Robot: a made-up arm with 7 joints. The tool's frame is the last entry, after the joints. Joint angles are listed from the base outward. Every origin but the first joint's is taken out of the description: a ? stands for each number. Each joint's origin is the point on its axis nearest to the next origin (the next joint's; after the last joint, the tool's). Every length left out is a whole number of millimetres.
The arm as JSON. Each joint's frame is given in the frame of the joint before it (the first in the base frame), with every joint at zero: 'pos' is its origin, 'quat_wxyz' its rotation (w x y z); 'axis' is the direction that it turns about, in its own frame. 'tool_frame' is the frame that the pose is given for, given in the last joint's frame.
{
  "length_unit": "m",
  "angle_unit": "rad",
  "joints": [
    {
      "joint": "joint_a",
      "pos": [
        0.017,
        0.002,
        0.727
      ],
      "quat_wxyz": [
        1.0,
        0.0,
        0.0,
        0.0
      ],
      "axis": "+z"
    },
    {
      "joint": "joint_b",
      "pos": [
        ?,
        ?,
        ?
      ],
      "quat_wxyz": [
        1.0,
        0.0,
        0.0,
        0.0
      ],
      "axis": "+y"
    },
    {
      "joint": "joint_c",
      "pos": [
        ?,
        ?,
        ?
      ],
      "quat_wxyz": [
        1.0,
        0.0,
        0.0,
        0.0
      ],
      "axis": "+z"
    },
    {
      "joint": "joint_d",
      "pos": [
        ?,
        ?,
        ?
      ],
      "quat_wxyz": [
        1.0,
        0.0,
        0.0,
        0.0
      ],
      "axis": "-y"
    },
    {
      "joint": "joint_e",
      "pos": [
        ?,
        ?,
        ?
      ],
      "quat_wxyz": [
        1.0,
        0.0,
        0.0,
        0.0
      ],
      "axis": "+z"
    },
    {
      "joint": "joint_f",
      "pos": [
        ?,
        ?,
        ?
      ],
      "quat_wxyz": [
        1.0,
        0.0,
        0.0,
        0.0
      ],
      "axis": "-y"
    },
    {
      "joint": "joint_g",
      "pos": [
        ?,
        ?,
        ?
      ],
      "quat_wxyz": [
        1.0,
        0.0,
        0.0,
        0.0
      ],
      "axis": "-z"
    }
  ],
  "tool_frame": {
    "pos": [
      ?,
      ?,
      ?
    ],
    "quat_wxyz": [
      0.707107,
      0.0,
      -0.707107,
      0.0
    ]
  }
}
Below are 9 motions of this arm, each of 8 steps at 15 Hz.
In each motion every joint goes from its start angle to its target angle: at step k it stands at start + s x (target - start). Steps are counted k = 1, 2, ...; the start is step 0. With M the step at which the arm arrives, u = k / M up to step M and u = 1 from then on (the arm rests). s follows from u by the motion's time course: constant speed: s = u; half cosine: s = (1 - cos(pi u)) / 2; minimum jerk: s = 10 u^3 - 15 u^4 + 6 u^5.
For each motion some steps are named. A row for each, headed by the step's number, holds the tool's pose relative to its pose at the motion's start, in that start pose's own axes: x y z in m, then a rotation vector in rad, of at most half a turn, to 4 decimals.
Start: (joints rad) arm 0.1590 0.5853 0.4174 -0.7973 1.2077 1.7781 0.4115
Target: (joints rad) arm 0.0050 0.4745 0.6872 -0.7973 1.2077 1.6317 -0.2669
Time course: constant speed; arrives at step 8
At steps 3, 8:
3: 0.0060 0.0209 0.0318 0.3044 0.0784 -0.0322
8: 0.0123 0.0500 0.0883 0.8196 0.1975 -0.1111

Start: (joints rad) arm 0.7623 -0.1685 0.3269 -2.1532 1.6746 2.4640 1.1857
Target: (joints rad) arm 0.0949 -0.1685 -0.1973 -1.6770 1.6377 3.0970 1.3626
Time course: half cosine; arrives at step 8
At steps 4, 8:
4: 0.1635 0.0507 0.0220 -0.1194 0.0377 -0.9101
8: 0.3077 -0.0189 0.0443 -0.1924 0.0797 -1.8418

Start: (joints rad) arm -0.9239 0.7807 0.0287 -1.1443 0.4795 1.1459 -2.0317
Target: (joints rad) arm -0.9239 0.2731 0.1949 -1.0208 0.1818 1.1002 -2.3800
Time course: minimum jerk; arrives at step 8
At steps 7, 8:
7: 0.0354 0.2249 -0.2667 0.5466 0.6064 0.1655
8: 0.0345 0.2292 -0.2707 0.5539 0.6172 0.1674

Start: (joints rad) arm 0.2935 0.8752 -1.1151 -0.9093 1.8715 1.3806 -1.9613
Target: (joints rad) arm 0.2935 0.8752 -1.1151 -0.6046 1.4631 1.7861 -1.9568
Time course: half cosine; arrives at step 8
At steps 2, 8:
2: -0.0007 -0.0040 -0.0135 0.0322 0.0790 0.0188
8: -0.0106 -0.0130 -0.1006 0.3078 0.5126 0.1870

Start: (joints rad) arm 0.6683 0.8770 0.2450 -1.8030 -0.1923 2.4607 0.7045
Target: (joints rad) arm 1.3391 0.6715 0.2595 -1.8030 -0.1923 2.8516 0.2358
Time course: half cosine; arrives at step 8
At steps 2, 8:
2: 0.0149 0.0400 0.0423 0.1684 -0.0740 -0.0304
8: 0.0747 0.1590 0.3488 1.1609 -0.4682 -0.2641

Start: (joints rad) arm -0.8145 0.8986 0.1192 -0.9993 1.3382 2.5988 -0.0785
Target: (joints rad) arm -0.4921 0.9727 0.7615 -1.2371 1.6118 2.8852 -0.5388
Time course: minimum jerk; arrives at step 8
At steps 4, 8:
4: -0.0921 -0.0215 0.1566 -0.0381 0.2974 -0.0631
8: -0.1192 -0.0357 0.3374 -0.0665 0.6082 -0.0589

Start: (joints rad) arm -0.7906 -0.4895 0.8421 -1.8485 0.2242 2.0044 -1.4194
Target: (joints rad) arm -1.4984 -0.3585 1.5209 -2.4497 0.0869 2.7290 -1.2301
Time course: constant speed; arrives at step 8
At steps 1, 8:
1: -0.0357 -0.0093 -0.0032 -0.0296 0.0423 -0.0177
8: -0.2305 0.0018 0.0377 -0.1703 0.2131 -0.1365

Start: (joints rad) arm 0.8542 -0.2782 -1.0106 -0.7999 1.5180 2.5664 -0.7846
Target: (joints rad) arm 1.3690 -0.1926 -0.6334 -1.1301 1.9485 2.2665 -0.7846
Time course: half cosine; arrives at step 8
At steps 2, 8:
2: -0.0260 -0.0131 0.0317 -0.1639 0.0794 -0.1168
8: -0.1221 0.0488 0.2446 -1.0997 0.5210 -0.7767

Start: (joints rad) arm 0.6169 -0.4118 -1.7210 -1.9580 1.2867 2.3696 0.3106
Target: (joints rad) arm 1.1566 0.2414 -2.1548 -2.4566 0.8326 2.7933 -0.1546
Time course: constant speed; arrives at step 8
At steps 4, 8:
4: -0.0918 -0.0435 0.0935 0.4889 -0.3299 0.4866
8: -0.1284 -0.1199 0.1984 1.0752 -0.5462 0.8749

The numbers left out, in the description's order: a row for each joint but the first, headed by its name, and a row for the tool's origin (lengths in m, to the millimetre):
joint_b: -0.006 0.019 0.0
joint_c: -0.02 0.0 0.417
joint_d: 0.025 0.022 0.0
joint_e: -0.034 0.0 0.255
joint_f: -0.008 -0.005 0.0
joint_g: 0.066 0.0 0.017
tool: 0.0 0.024 0.0

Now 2 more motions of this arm.
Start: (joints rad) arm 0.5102 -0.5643 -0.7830 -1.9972 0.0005 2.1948 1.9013
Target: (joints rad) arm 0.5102 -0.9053 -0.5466 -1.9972 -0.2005 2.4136 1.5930
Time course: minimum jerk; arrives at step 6
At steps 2, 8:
2: 0.0255 -0.0175 -0.0035 0.1268 0.0527 -0.0877
8: 0.1177 -0.1060 -0.0375 0.5742 0.1971 -0.4937

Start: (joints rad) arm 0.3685 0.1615 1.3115 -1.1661 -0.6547 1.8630 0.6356
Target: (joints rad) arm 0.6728 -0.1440 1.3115 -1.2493 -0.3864 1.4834 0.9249
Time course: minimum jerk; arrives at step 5
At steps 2, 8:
2: 0.0422 0.0540 0.0430 0.0075 0.0809 -0.0076
8: 0.1340 0.1327 0.1655 0.0413 0.2262 0.0372

